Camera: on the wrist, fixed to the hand. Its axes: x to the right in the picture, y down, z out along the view.
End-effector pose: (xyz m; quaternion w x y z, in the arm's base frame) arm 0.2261 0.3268 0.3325 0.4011 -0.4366 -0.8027 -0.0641
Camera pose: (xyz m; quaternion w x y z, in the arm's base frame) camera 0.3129 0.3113 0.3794 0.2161 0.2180 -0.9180 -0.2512
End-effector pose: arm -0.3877 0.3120 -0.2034 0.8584 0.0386 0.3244 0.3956
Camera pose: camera -0.4707 0.3232 -0.2579 0.9228 -0.1246 0.2215 -0.2897
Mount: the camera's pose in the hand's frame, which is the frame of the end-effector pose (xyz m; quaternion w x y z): -0.0030 0.0443 -0.0895 0.7445 0.0390 -0.0711 -0.6627
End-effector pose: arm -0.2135 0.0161 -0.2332 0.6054 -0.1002 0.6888 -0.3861
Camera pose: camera -0.2797 0.0849 -0.2626 0.2477 -0.5349 0.3883 -0.7084
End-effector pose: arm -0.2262 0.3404 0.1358 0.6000 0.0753 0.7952 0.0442
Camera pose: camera -0.3084 0.3853 0.1705 0.5296 -0.4444 0.6010 -0.4011
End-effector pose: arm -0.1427 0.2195 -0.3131 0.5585 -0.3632 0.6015 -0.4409
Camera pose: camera -0.2287 0.2488 -0.3546 0.1805 -0.6786 0.1502 -0.6960
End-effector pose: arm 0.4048 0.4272 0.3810 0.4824 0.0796 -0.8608 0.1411
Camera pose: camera 0.4666 0.4978 0.4154 0.3884 0.6586 -0.6169 -0.1867
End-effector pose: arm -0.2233 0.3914 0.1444 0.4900 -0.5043 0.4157 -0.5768
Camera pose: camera -0.3053 0.3853 0.0877 0.0318 -0.6729 -0.0820 -0.7345
